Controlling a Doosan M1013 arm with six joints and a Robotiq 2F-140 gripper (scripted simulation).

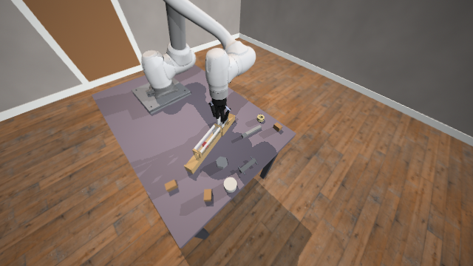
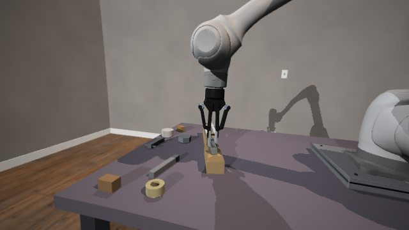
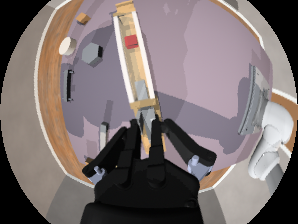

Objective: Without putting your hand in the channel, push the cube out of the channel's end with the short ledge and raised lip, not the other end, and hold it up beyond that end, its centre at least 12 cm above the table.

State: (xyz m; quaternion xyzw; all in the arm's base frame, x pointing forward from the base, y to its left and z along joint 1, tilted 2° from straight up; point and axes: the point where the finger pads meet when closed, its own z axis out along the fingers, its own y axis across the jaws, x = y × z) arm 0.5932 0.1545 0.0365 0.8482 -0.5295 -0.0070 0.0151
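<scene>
Now: hand 6 cm short of the channel, 12 cm to the left of it and 3 cm above it. The rest, counted from my hand: grey hexagonal piece 20 cm ahead, 12 cm to the right, 7 cm below; then grey handle piece 29 cm ahead, 1 cm to the right, 8 cm below; then yellow ring 6 cm ahead, 28 cm to the left, 7 cm below.
</scene>
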